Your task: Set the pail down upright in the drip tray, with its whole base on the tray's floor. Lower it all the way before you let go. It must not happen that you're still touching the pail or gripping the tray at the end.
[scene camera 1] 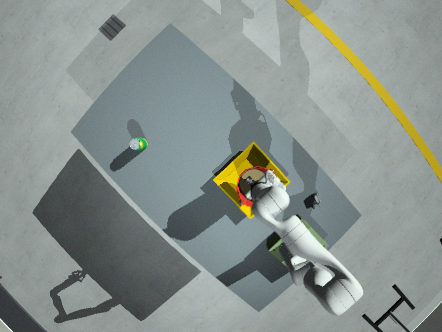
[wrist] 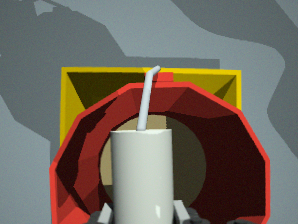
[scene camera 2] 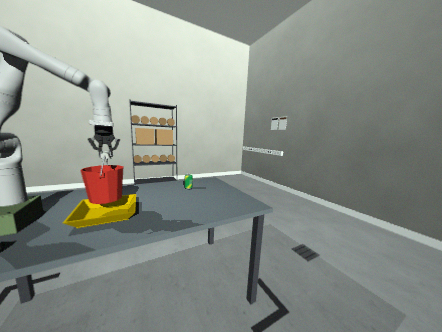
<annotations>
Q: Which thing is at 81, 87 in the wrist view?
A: A yellow drip tray.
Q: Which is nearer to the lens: the yellow drip tray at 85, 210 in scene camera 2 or the red pail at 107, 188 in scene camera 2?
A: The red pail.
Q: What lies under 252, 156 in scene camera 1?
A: A yellow drip tray.
</annotations>
